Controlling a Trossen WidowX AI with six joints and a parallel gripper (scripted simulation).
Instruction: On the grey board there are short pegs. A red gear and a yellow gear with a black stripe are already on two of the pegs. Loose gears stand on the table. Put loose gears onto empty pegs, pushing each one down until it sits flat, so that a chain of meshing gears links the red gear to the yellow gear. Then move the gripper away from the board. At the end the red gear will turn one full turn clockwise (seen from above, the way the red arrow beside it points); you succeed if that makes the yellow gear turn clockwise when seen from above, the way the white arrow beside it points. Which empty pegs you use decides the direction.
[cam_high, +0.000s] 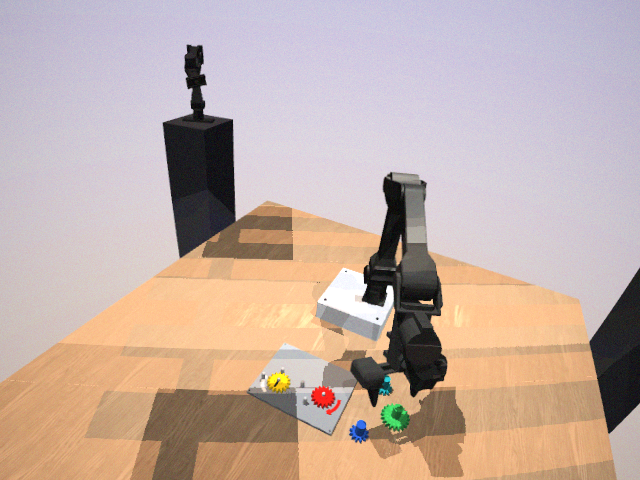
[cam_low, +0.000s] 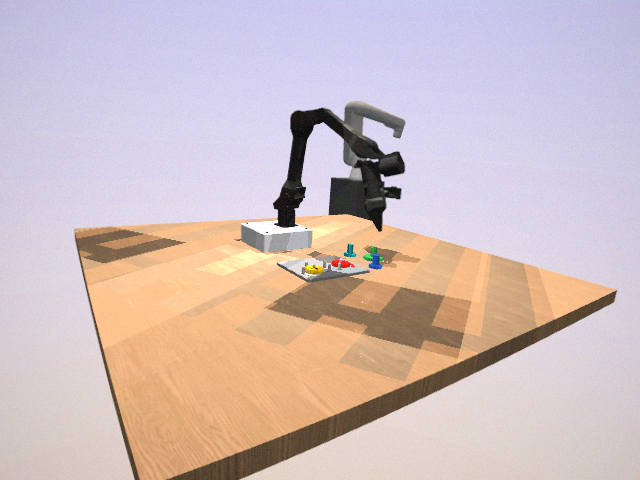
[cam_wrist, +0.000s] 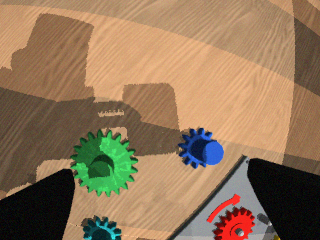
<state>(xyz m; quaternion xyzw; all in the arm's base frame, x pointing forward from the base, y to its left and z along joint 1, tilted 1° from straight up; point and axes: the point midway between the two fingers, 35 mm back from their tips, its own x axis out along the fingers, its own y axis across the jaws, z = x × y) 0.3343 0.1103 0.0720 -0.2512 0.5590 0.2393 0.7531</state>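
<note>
Now: the green gear 90 mm below my gripper tip, 40 mm behind it and 20 mm to the left of it. Also, from my gripper tip: teal gear: 100 mm behind, 90 mm below, 20 mm to the right; red arrow: 110 mm to the right, 100 mm below; blue gear: 90 mm below, 50 mm to the right, 30 mm ahead.
</note>
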